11 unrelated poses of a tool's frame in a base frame.
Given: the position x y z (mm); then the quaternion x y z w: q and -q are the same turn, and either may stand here.
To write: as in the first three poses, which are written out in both.
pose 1, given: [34.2 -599.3 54.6 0.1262 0.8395 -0.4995 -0.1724]
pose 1, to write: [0.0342 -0.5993 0.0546 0.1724 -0.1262 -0.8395 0.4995]
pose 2, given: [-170.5 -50.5 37.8 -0.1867 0.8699 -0.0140 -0.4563]
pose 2, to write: [-0.1705 -0.0505 0.0378 0.4563 0.1867 -0.8699 0.0140]
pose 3, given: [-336.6 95.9 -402.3 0.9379 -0.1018 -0.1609 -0.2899]
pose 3, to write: [-0.3366 0.0959 -0.4023 0.2899 -0.9379 0.1018 0.1609]
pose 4, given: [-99.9 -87.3 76.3 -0.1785 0.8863 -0.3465 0.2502]
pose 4, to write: [-0.0999 -0.0873 0.0763 0.2502 -0.1785 0.8863 -0.3465]
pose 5, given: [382.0 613.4 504.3 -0.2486 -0.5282 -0.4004 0.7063]
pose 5, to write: [0.3820 0.6134 0.5043 0.7063 -0.2486 -0.5282 -0.4004]
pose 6, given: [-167.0 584.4 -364.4 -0.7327 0.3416 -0.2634 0.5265]
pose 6, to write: [-0.1670 0.5844 -0.3644 0.5265 -0.7327 0.3416 -0.2634]
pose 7, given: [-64.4 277.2 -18.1 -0.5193 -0.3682 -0.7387 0.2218]
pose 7, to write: [-0.0644 0.2772 -0.0181 0.2218 -0.5193 -0.3682 -0.7387]
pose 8, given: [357.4 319.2 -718.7 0.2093 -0.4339 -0.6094 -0.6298]
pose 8, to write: [0.3574 0.3192 -0.7187 0.6298 -0.2093 0.4339 0.6094]
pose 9, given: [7.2 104.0 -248.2 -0.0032 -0.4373 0.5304 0.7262]
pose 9, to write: [0.0072 0.1040 -0.2482 0.7262 -0.0032 -0.4373 0.5304]
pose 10, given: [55.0 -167.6 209.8 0.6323 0.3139 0.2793 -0.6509]
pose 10, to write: [0.0550 -0.1676 0.2098 0.6509 -0.6323 -0.3139 -0.2793]
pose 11, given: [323.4 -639.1 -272.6 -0.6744 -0.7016 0.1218 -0.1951]
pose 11, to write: [0.3234 -0.6391 -0.2726 0.1951 0.6744 0.7016 -0.1218]
